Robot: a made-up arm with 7 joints. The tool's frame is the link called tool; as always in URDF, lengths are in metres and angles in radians. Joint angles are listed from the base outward.
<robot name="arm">
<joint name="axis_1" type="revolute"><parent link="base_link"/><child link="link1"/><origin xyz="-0.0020 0.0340 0.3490" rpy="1.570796 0.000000 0.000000"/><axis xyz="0 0 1"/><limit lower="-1.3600" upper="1.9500"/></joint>
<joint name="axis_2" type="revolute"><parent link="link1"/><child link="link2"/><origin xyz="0.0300 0.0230 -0.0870" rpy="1.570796 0.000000 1.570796"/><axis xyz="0 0 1"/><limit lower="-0.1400" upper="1.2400"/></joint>
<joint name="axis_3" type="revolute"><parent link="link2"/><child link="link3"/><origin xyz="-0.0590 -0.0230 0.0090" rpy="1.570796 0.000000 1.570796"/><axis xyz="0 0 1"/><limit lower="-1.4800" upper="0.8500"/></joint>
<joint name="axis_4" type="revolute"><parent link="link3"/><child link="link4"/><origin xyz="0.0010 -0.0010 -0.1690" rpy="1.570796 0.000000 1.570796"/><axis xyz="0 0 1"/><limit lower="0.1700" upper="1.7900"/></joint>
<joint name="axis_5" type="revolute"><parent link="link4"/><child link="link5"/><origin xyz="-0.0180 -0.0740 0.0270" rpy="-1.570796 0.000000 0.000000"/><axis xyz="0 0 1"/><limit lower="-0.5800" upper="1.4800"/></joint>
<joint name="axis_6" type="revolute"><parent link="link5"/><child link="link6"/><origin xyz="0.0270 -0.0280 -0.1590" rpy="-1.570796 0.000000 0.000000"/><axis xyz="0 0 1"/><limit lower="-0.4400" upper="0.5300"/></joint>
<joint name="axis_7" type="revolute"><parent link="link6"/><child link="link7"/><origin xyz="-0.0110 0.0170 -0.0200" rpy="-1.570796 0.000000 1.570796"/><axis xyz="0 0 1"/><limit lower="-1.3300" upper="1.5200"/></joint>
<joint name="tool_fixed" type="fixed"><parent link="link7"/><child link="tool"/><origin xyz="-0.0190 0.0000 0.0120" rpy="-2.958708 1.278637 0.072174"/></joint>
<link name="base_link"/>
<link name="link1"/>
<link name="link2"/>
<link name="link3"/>
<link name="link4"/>
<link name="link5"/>
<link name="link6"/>
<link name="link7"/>
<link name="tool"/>
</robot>
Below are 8 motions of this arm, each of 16 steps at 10 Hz.
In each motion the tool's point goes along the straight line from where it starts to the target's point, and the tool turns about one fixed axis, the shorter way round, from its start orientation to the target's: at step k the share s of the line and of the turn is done. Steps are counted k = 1, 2, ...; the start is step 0. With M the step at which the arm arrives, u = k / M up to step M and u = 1 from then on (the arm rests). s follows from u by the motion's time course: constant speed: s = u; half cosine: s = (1 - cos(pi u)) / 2; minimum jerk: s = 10 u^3 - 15 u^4 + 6 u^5.
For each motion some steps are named. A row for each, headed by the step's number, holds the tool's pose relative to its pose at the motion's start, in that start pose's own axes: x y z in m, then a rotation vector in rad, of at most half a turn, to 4 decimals.
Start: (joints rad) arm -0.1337 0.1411 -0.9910 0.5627 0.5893 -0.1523 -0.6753
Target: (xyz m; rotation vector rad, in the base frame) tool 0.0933 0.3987 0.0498 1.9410 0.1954 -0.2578
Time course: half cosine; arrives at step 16
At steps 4, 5, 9, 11, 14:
4: 0.0047 0.0551 -0.0113 0.2067 0.0597 -0.0515
5: 0.0072 0.0836 -0.0172 0.3137 0.0906 -0.0782
9: 0.0193 0.2249 -0.0461 0.8435 0.2436 -0.2102
11: 0.0252 0.2927 -0.0601 1.0979 0.3171 -0.2736
14: 0.0311 0.3620 -0.0743 1.3579 0.3921 -0.3384

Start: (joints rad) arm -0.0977 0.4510 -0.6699 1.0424 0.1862 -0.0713 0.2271
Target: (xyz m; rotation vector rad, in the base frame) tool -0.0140 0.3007 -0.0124 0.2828 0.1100 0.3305
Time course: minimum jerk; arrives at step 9
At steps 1, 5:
1: -0.0021 0.0005 0.0012 0.0044 0.0081 0.0114
5: -0.1077 0.0253 0.0603 0.2302 0.4230 0.5981

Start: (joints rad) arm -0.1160 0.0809 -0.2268 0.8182 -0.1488 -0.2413 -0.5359
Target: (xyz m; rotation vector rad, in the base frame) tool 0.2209 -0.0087 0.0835 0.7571 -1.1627 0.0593
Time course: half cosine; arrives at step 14
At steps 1, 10, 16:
1: 0.0022 0.0000 0.0007 0.0029 -0.0049 0.0017
10: 0.1421 0.0019 0.0463 0.1898 -0.3179 0.1116
16: 0.1750 0.0024 0.0570 0.2339 -0.3916 0.1375

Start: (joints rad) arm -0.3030 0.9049 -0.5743 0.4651 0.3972 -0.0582 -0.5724
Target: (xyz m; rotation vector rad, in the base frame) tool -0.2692 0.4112 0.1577 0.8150 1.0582 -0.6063
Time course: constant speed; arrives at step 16
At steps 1, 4, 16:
1: -0.0173 0.0052 0.0036 -0.0292 0.0315 -0.0530
4: -0.0693 0.0209 0.0142 -0.1168 0.1262 -0.2120
16: -0.2773 0.0836 0.0570 -0.4672 0.5046 -0.8482

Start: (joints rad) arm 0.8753 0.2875 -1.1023 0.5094 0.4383 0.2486 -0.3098
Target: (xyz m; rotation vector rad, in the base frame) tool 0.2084 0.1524 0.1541 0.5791 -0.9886 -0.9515
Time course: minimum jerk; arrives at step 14
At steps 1, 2, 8, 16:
1: -0.0002 0.0001 0.0003 -0.0007 -0.0016 -0.0010
2: -0.0018 0.0010 0.0024 -0.0048 -0.0111 -0.0075
8: -0.0481 0.0272 0.0652 -0.1311 -0.3015 -0.2029
16: -0.0761 0.0431 0.1032 -0.2075 -0.4770 -0.3210

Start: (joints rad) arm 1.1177 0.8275 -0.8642 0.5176 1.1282 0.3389 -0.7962
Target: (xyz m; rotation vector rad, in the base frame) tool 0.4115 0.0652 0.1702 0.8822 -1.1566 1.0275
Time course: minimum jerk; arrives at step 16
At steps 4, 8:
4: -0.0180 -0.0190 0.0175 -0.0102 -0.0390 0.0340
8: -0.0869 -0.0916 0.0844 -0.0493 -0.1886 0.1645

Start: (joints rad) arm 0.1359 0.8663 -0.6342 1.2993 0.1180 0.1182 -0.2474
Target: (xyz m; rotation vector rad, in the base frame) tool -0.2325 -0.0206 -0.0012 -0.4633 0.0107 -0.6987
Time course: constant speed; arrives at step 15
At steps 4, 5, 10, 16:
4: -0.0209 -0.0769 0.1110 -0.3763 0.0927 0.0448
5: -0.0261 -0.0962 0.1387 -0.4703 0.1159 0.0560
10: -0.0522 -0.1923 0.2775 -0.9407 0.2317 0.1120
16: -0.0783 -0.2885 0.4162 -1.4110 0.3476 0.1680

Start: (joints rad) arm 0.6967 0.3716 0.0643 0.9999 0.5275 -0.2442 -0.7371
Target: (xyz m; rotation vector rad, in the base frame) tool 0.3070 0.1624 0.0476 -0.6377 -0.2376 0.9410
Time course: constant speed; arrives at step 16
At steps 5, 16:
5: -0.0602 0.0462 0.0118 -0.0706 0.4627 0.0213
16: -0.1928 0.1478 0.0379 -0.2258 1.4806 0.0683

